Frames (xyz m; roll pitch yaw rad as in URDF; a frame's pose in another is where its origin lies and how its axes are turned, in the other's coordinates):
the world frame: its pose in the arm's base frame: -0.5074 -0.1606 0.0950 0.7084 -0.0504 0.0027
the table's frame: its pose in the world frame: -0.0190 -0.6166 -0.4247 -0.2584 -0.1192 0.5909
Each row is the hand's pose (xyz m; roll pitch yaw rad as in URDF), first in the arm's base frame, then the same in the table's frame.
Working: the arm's base frame: its pose in the table's frame: 0.8218 0.2144 0.1941 -0.5631 0.2814 -0.5869

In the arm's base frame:
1: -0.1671 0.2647 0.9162 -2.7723 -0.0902 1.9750
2: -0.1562 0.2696 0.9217 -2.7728 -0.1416 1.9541
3: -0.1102 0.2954 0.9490 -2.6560 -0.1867 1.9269
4: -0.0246 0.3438 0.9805 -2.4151 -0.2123 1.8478
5: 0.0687 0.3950 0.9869 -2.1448 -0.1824 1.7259
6: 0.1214 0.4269 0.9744 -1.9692 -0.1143 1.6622
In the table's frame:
1: 1.2295 0.7995 0.8490 -2.2748 0.2917 1.5220
2: 1.2426 0.7993 0.8479 -2.2897 0.2561 1.4778
3: 1.3017 0.8037 0.8441 -2.1884 0.2283 1.4320
4: 1.4023 0.8061 0.8211 -1.9824 0.2390 1.3488
5: 1.4977 0.7987 0.7741 -1.7639 0.3138 1.2470
6: 1.5448 0.7918 0.7330 -1.6104 0.4001 1.2106

